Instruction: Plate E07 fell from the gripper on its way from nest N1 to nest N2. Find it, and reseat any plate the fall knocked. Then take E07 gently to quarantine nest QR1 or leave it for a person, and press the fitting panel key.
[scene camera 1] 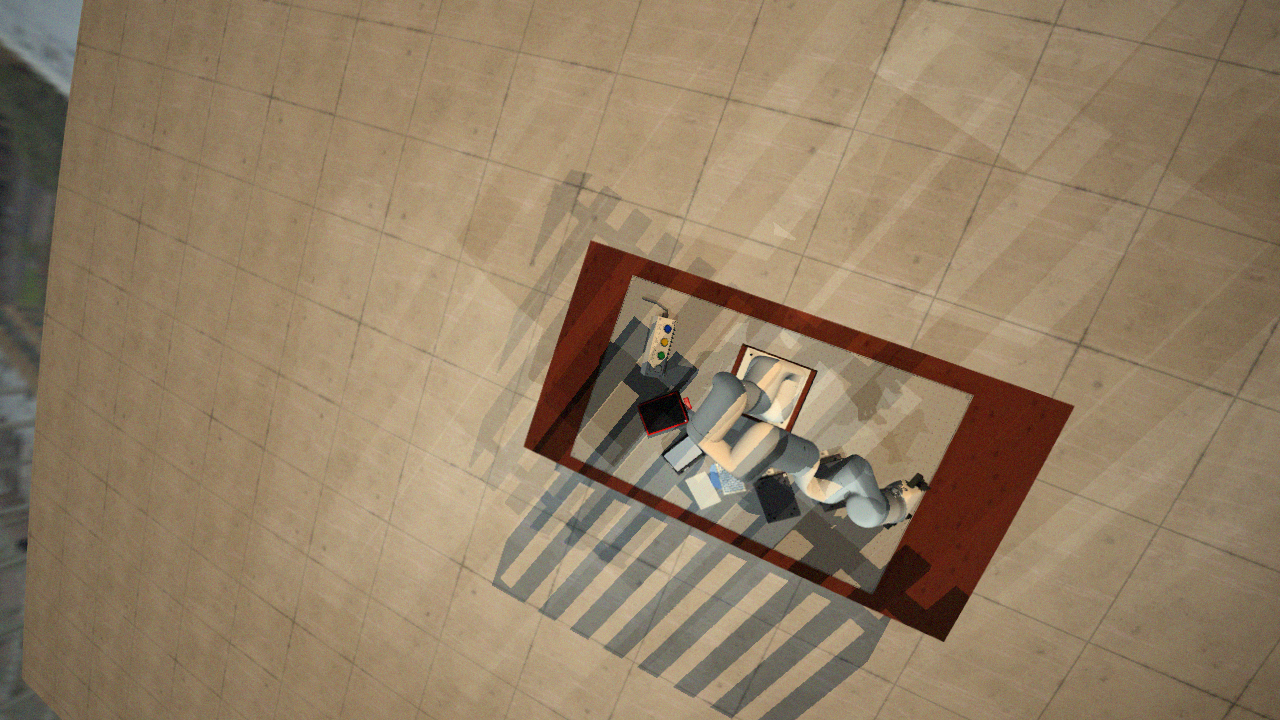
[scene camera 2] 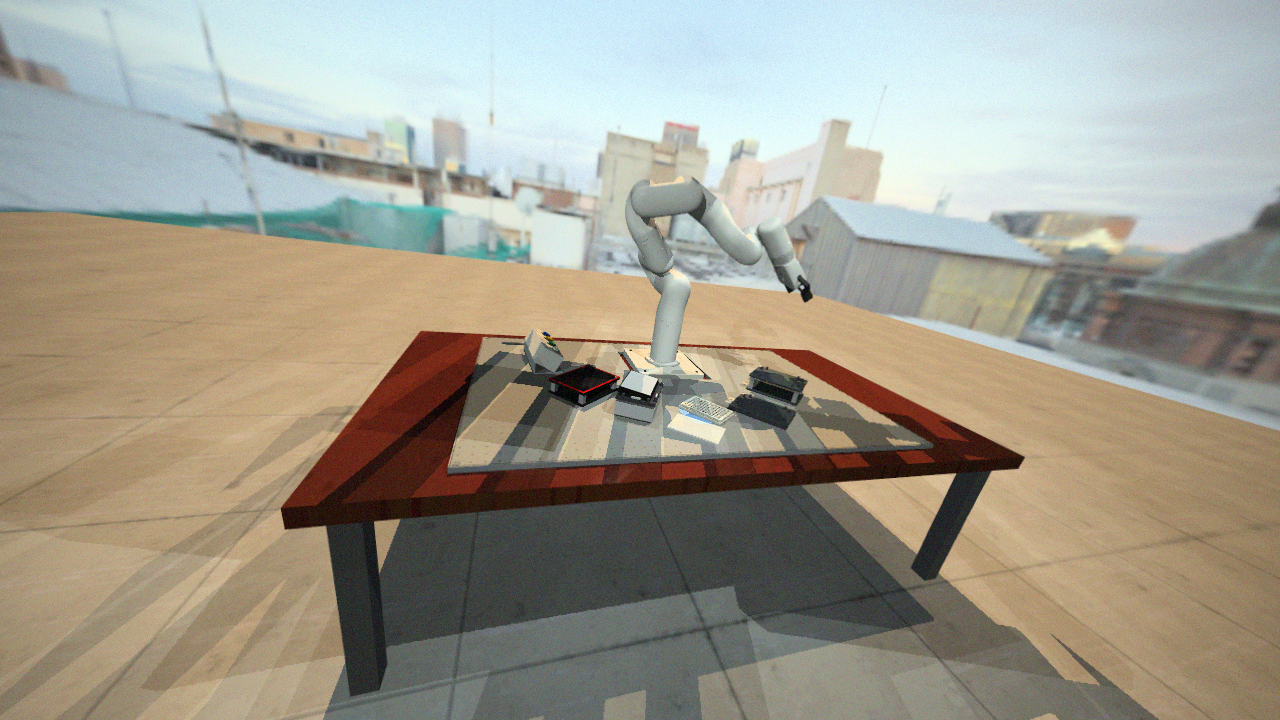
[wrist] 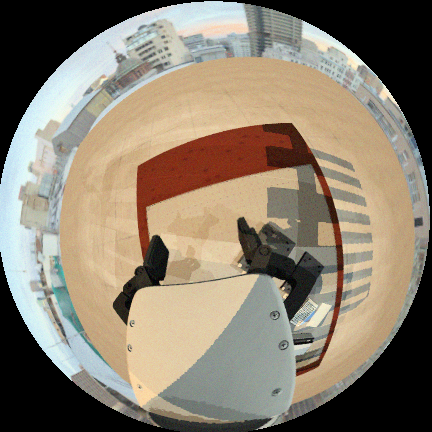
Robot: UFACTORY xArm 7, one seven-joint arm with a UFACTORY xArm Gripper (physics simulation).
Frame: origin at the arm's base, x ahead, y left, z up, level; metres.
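Seen in the pictures: gripper, fingertip midpoint: (scene camera 1: 915, 499) (scene camera 2: 800, 295) (wrist: 198, 236); arm's base, link origin: (scene camera 2: 662, 360).
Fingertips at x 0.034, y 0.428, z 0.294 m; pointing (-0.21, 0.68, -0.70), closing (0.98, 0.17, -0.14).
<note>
Pixels of each thing's middle, then the offset from my fingertips to it. Level surfaces: height alone.
- white flat piece, body centre: (scene camera 2: 696, 429) (scene camera 1: 703, 490) (wrist: 318, 315) dx +0.429, dy -0.412, dz -0.305 m
- low black nest, body centre: (scene camera 2: 762, 408) (scene camera 1: 776, 498) (wrist: 304, 277) dx +0.295, dy -0.182, dz -0.296 m
- taller black nest, body centre: (wrist: 266, 253) (scene camera 2: 777, 383) (scene camera 1: 832, 483) dx +0.133, dy -0.069, dz -0.277 m
- red-rimmed black nest, body centre: (scene camera 2: 585, 383) (scene camera 1: 663, 412) dx +0.253, dy -0.695, dz -0.286 m
- key panel, body centre: (scene camera 2: 543, 348) (scene camera 1: 657, 347) dx +0.048, dy -0.838, dz -0.267 m
- white device, body centre: (scene camera 2: 639, 384) (scene camera 1: 682, 453) (wrist: 297, 348) dx +0.329, dy -0.555, dz -0.242 m
- dark red table, surface height: dz -0.321 m
- perforated board, surface height: dz -0.308 m
My gripper (scene camera 1: 911, 503) (scene camera 2: 804, 290) (wrist: 198, 236) is open and empty, high above the right part of the board. A pale plate with a grid of wells (scene camera 2: 705, 410) (wrist: 303, 312) lies beside a white flat piece (scene camera 1: 703, 489) (scene camera 2: 696, 430), with blue showing between them. No label is readable, so I cannot tell which plate is E07. A low black nest (scene camera 1: 776, 497) (scene camera 2: 761, 411) is right of the plate; a taller black nest (scene camera 2: 776, 384) stands behind it. A red-rimmed black nest (scene camera 1: 663, 413) (scene camera 2: 583, 381) is at the left. The key panel (scene camera 1: 660, 344) (scene camera 2: 541, 351) has blue, yellow and green keys.
A grey and white device (scene camera 1: 682, 454) (scene camera 2: 637, 395) stands between the red-rimmed nest and the plate. The arm's base (scene camera 2: 664, 360) is at the back of the board. The dark red table (scene camera 1: 1002, 465) (scene camera 2: 375, 447) has a wide bare edge around the perforated board (scene camera 2: 501, 447).
</note>
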